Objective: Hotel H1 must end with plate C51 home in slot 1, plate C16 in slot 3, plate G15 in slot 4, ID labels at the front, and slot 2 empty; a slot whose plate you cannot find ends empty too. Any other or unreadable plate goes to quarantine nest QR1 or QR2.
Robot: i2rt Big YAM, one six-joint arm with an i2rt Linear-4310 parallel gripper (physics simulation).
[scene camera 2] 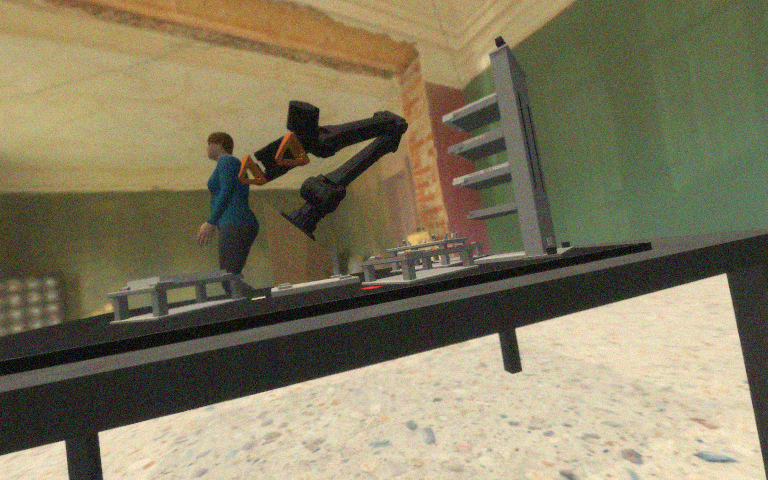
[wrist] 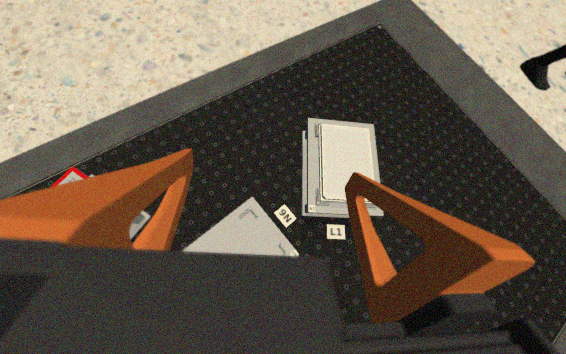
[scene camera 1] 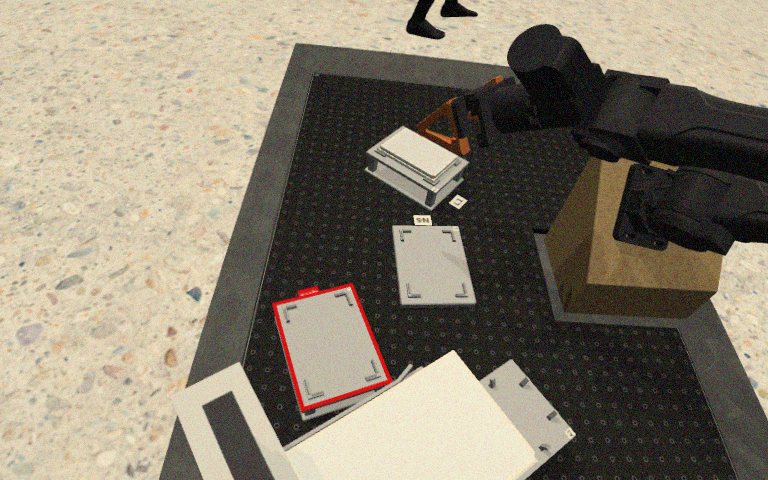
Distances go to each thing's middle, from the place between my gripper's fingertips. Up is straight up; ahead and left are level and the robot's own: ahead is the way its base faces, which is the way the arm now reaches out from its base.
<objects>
Now: the N6 nest (scene camera 1: 432, 272) 23 cm below my hand, 6 cm to the left of it and 4 cm behind it. Also, from my hand: red-bordered nest (scene camera 1: 329, 343) 26 cm to the left, 20 cm below, 10 cm ahead.
</objects>
